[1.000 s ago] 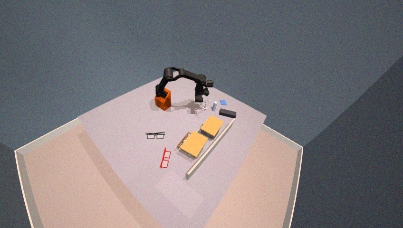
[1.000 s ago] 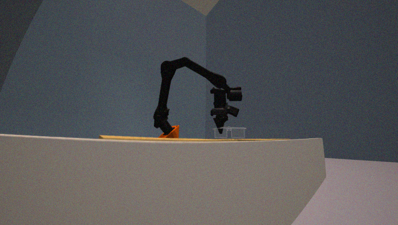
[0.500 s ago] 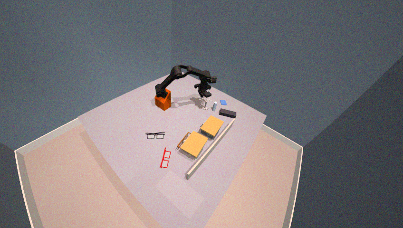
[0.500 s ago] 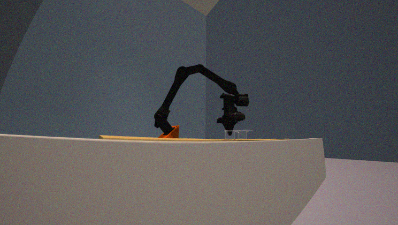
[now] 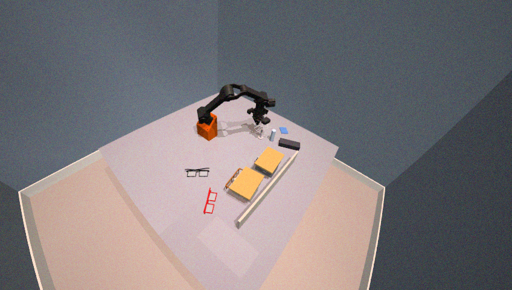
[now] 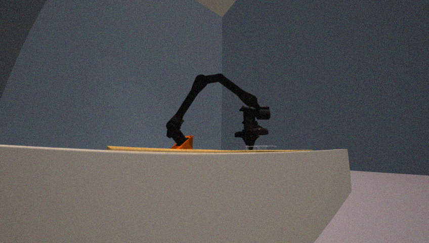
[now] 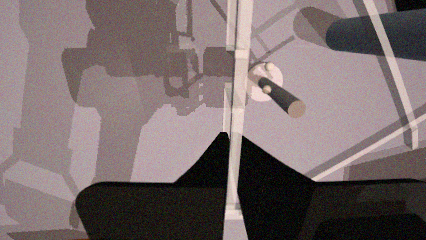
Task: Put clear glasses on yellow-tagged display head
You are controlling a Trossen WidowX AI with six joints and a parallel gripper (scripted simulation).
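Now: the small stand 8 cm below my gripper tip and 5 cm ahead of it. Round my gripper tip: blue card: 22 cm to the left, 15 cm ahead, 10 cm below; then grey display head: 23 cm to the right, 22 cm ahead, 4 cm below; then black box: 26 cm ahead, 8 cm to the left, 8 cm below.
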